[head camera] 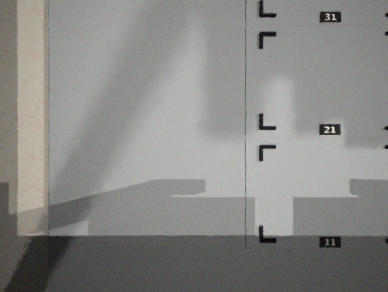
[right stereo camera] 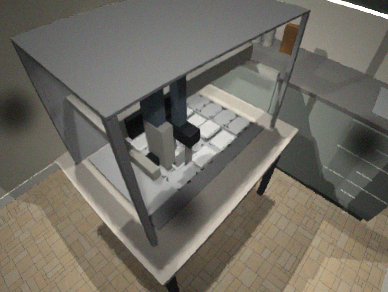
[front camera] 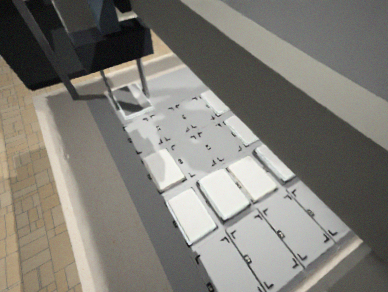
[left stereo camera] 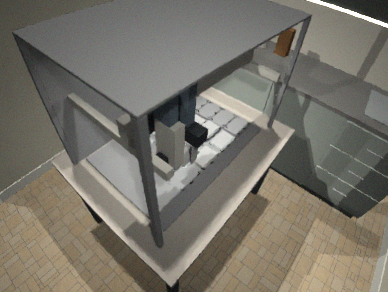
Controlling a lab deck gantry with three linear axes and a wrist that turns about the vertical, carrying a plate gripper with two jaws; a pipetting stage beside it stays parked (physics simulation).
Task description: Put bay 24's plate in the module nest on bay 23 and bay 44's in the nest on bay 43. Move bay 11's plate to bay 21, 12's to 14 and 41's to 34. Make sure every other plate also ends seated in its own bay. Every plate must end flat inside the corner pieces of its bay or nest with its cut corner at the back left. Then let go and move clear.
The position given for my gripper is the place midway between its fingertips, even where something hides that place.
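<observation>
Here I see my gripper (front camera: 131, 100). A tall plate (front camera: 163, 170) is visible to me as well, though in the head camera view the tall plate is out of frame. And I see a grey frame post (left stereo camera: 140, 128), the same grey frame post (right stereo camera: 112, 127) showing in a further view.
</observation>
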